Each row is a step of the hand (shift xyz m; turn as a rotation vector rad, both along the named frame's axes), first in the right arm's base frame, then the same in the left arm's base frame.
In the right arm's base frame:
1: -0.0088 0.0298 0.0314 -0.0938 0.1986 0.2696
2: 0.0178 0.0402 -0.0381 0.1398 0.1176 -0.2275
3: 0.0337 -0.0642 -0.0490 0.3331 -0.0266 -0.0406
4: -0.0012 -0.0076 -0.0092 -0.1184 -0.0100 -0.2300
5: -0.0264 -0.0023 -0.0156 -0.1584 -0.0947 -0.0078
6: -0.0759 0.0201 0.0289 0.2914 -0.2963 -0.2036
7: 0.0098 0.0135 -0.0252 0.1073 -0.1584 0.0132
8: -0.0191 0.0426 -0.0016 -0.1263 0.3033 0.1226
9: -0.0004 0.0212 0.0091 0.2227 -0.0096 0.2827
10: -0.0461 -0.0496 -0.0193 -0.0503 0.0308 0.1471
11: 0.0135 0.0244 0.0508 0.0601 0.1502 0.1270
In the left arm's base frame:
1: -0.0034 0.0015 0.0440 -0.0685 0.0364 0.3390
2: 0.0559 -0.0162 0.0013 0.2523 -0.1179 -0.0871
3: -0.0059 -0.0203 -0.0849 0.0243 -0.3203 -0.1008
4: 0.0016 0.0032 -0.0115 0.1586 0.1493 -0.1400
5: 0.0090 0.0284 -0.0077 -0.0639 0.1663 -0.0486
6: -0.0106 0.0689 0.0462 -0.0388 -0.2308 -0.3992
7: 0.0281 -0.0075 -0.0084 -0.1125 -0.0924 -0.1248
8: 0.0292 0.0150 0.0333 0.1093 0.0785 0.3238
9: 0.0076 -0.0029 0.0216 -0.2068 -0.2574 0.1434
10: -0.0209 0.0529 -0.0415 -0.0896 0.0264 0.1280
11: -0.0205 -0.0226 0.0492 0.0098 -0.0911 0.1841

